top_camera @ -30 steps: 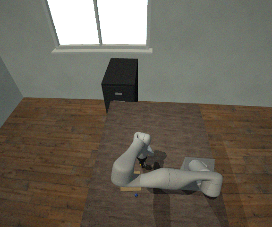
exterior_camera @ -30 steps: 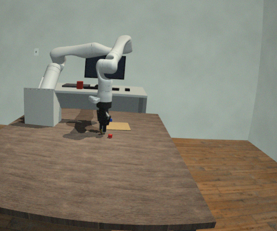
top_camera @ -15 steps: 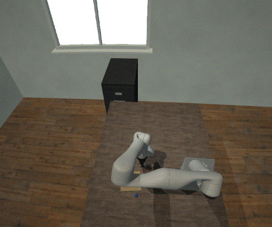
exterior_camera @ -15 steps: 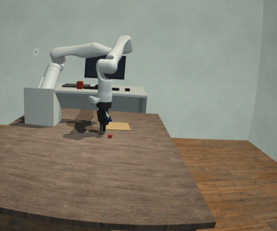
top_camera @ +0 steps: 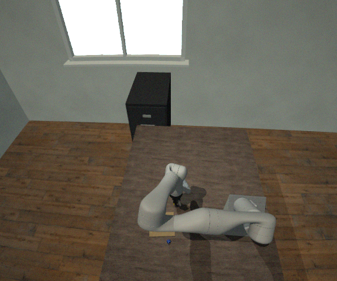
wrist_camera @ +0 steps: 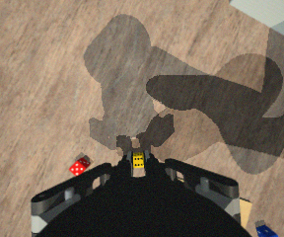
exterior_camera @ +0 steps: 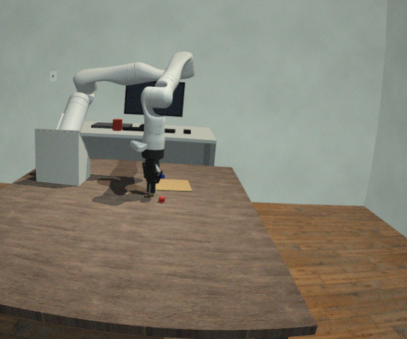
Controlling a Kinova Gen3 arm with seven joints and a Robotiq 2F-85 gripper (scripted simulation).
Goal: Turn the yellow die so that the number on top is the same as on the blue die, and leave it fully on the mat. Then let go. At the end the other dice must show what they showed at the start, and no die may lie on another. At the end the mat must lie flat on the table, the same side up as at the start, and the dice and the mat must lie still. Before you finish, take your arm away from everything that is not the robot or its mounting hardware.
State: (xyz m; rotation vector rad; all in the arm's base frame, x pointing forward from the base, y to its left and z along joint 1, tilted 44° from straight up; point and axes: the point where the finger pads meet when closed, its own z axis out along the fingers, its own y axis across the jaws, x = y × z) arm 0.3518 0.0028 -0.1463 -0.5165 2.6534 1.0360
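Now: hand 120 mm to the right of the tan mat, 80 mm short of it and 20 mm above it. Round my hand: red die (70 mm to the right, 40 mm ahead, 20 mm below); blue die (220 mm to the left, 40 mm ahead, 20 mm below); yellow die (20 mm below).
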